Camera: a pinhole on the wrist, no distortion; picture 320 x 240 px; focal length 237.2 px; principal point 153.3 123.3 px. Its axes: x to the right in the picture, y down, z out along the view. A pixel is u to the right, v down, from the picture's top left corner.
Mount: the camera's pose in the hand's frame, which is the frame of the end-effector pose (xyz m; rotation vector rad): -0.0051 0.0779 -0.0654 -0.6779 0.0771 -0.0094
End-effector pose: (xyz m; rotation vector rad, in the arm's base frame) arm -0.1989 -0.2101 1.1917 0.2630 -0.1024 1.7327
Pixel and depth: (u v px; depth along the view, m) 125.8 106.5 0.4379
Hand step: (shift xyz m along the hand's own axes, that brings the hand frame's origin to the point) -0.0227 0.3297 0.2974
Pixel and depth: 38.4 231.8 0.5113
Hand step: -0.2179 0.5886 0.2017
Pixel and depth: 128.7 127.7 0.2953
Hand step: -0.0138 0.2681 0.1625
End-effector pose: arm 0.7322 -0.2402 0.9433 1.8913 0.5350 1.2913
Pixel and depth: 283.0 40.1 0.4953
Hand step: 0.3046 0.2435 0.4095
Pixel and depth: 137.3 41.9 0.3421
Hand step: -0.0008 0.2014 0.2753
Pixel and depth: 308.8 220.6 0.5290
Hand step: 0.3764 0.5664 0.1855
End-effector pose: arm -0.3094 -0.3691 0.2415 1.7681 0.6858 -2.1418
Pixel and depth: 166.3 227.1 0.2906
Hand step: 0.0303 0.3584 0.0793
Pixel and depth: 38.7 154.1 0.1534
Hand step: -0.0679 0.1920 0.0462
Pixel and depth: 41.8 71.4 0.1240
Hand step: -0.0536 0.1364 0.0518
